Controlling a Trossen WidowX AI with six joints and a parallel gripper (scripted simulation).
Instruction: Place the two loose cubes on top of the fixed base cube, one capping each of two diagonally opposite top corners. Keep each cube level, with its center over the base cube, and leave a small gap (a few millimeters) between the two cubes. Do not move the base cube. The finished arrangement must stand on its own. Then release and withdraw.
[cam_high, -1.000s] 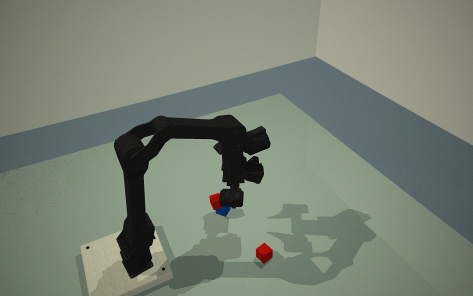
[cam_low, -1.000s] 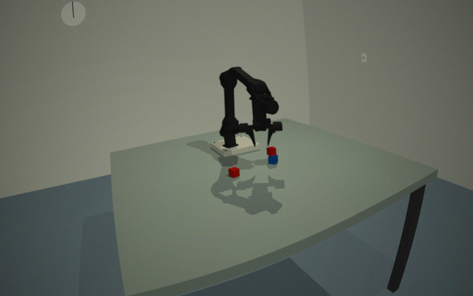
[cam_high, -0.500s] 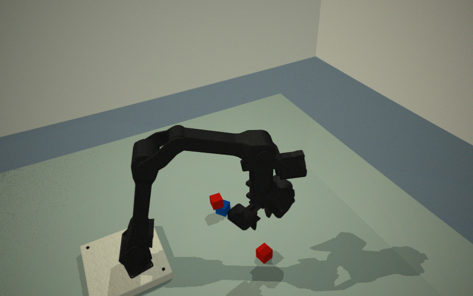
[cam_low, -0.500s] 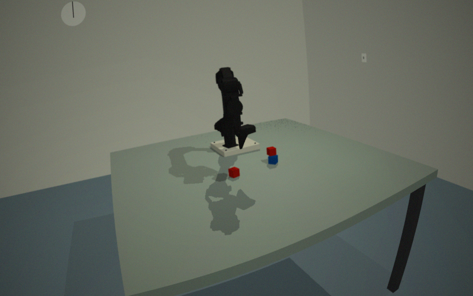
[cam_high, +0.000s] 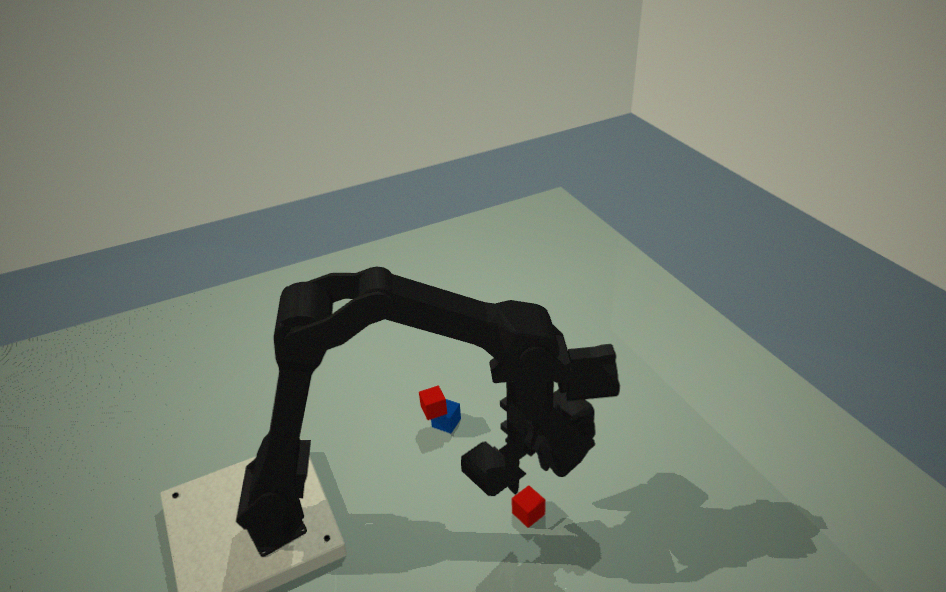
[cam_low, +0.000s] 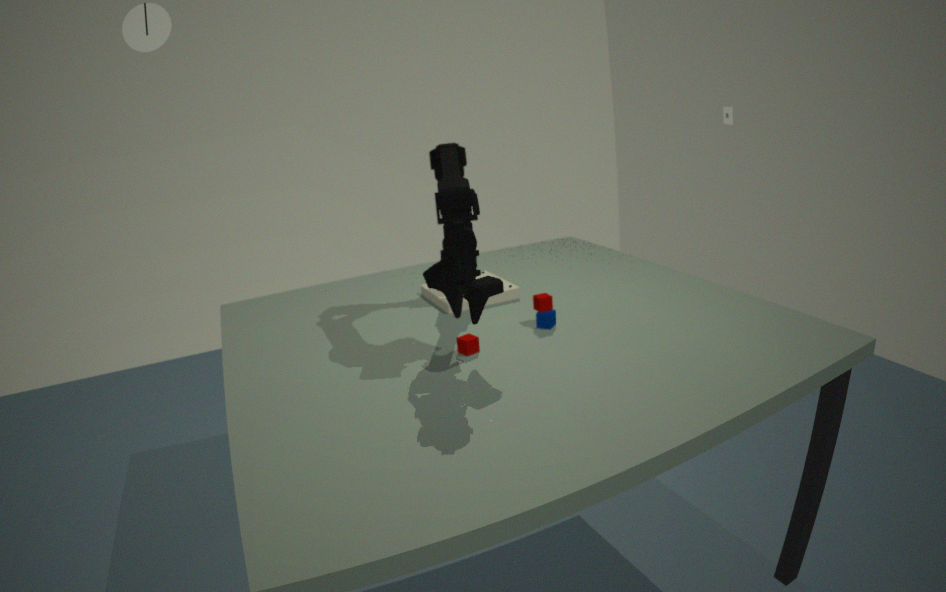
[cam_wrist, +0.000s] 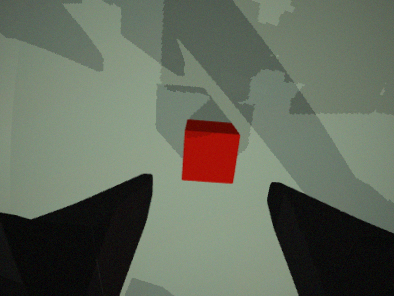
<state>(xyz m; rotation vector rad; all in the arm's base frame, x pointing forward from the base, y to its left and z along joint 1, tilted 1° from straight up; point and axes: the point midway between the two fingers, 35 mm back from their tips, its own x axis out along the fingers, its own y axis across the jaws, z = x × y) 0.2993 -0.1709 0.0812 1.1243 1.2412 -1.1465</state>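
The blue base cube lies 21 cm to the left of my gripper tip and 5 cm below it.
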